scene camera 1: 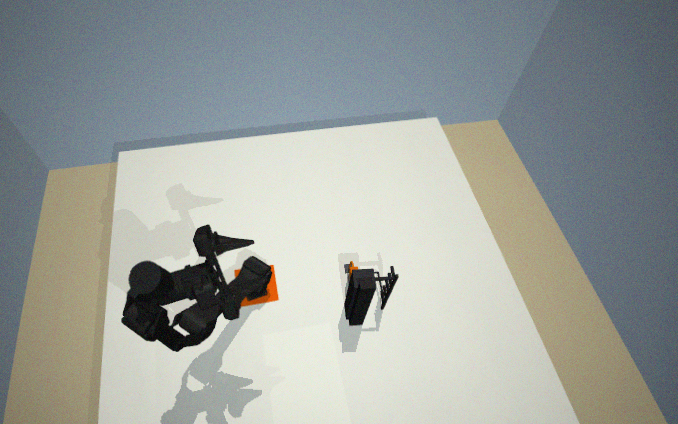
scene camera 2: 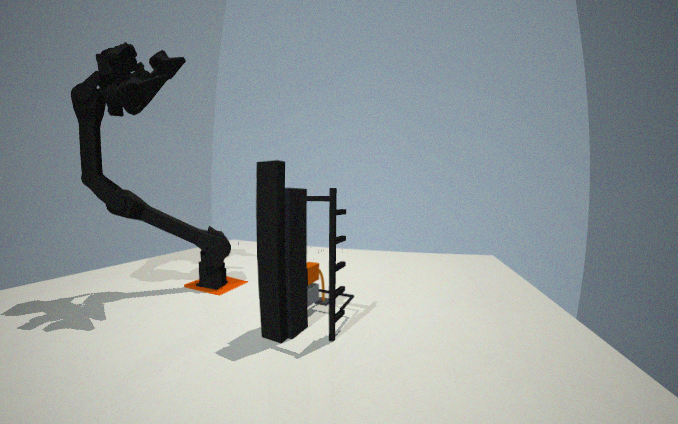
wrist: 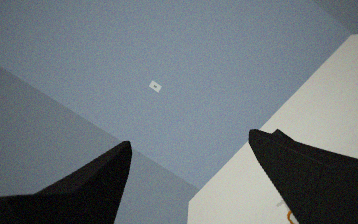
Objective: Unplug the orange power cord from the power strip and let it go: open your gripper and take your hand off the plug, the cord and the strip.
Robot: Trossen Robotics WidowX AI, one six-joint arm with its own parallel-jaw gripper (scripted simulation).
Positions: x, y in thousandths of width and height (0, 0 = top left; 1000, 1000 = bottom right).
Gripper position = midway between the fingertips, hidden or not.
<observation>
The gripper (scene camera 1: 384, 614) is open, with nothing in its grasp.
The gripper also shows in scene camera 2 (scene camera 2: 259, 159) and in the wrist view (wrist: 532, 632).
</observation>
